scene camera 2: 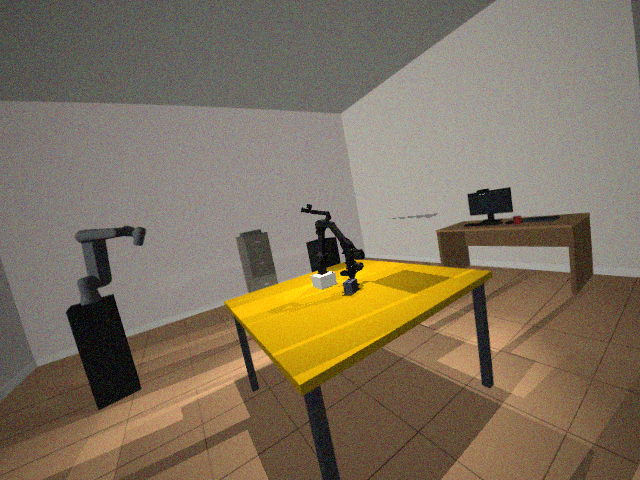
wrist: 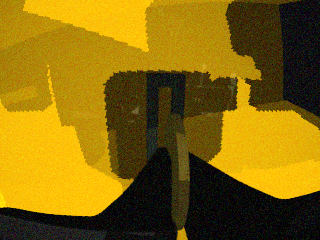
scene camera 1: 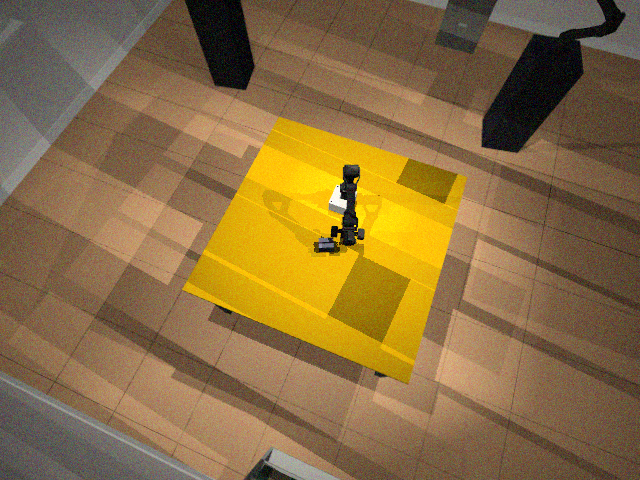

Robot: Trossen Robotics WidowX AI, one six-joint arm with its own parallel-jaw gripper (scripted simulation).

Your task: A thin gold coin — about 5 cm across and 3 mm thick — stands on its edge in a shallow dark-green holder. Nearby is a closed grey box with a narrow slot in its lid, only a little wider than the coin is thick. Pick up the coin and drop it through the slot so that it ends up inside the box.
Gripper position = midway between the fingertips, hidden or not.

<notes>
My gripper (wrist: 168, 156) holds a gold coin (wrist: 174, 139).
</notes>
